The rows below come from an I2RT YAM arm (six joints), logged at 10 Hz.
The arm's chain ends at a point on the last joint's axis. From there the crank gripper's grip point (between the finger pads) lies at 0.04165 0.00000 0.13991 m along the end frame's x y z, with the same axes.
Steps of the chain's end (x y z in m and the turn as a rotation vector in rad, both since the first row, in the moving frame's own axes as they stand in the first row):
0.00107, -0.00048, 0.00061, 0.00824, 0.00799, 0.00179
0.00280, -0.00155, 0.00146, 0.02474, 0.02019, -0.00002
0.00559, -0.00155, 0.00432, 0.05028, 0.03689, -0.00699
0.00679, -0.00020, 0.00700, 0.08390, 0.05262, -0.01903
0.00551, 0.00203, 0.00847, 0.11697, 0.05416, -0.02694
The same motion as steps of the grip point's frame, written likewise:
0.00219, -0.00156, 0.00027, 0.00824, 0.00799, 0.00179
0.00562, -0.00500, 0.00055, 0.02474, 0.02019, -0.00002
0.01069, -0.00885, 0.00251, 0.05028, 0.03689, -0.00699
0.01396, -0.01269, 0.00409, 0.08390, 0.05262, -0.01903
0.01277, -0.01538, 0.00499, 0.11697, 0.05416, -0.02694

